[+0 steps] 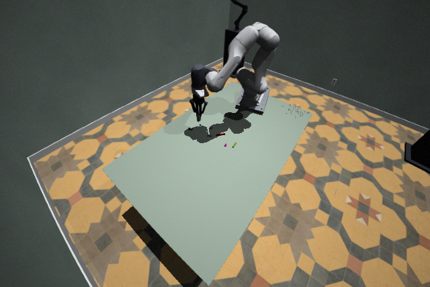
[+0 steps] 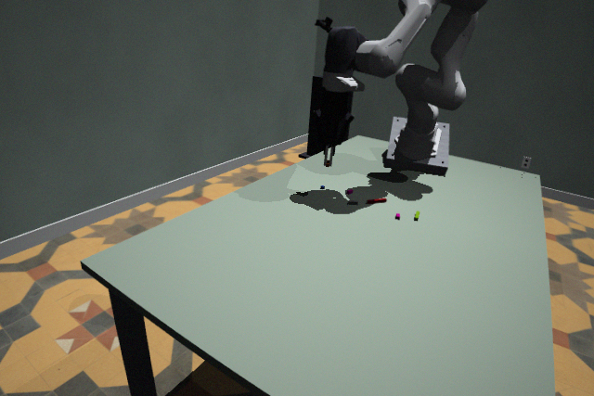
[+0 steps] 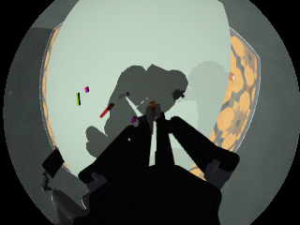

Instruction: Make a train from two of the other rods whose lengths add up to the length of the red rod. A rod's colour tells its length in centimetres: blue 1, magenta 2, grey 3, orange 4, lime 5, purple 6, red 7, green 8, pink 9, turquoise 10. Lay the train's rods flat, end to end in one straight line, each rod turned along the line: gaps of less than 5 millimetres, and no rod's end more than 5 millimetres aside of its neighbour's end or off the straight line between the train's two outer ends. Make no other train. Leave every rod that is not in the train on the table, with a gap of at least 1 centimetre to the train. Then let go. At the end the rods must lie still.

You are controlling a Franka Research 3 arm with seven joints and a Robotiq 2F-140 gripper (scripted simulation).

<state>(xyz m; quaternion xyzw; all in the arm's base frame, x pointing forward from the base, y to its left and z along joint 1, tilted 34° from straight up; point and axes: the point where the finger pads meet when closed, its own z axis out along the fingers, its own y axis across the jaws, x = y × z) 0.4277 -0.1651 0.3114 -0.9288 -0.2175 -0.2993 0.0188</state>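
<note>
Now: the grey rod 140 mm below my hand, 100 mm to the left of it and 20 mm behind it. The rest, counted from my hand: red rod 150 mm to the left, 140 mm below, 80 mm behind; blue rod 140 mm below, 50 mm behind, 40 mm to the right; orange rod 30 mm below.
</note>
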